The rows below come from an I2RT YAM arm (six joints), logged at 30 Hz.
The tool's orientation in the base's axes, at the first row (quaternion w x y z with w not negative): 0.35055, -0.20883, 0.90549, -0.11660
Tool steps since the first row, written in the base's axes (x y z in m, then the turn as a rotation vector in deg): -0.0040, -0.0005, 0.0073, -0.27, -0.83, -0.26; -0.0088, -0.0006, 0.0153, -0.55, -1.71, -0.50; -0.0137, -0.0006, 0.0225, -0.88, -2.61, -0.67; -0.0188, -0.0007, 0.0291, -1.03, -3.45, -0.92; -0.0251, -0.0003, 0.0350, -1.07, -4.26, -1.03; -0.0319, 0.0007, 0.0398, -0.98, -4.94, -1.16
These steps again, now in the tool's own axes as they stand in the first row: -0.0014, -0.0019, -0.0080, 0.71, -0.56, 0.06; -0.0028, -0.0034, -0.0171, 1.45, -1.17, 0.10; -0.0038, -0.0045, -0.0257, 2.18, -1.81, 0.05; -0.0042, -0.0055, -0.0340, 2.81, -2.42, 0.19; -0.0036, -0.0053, -0.0426, 3.28, -3.09, 0.29; -0.0024, -0.0042, -0.0508, 3.61, -3.67, 0.49
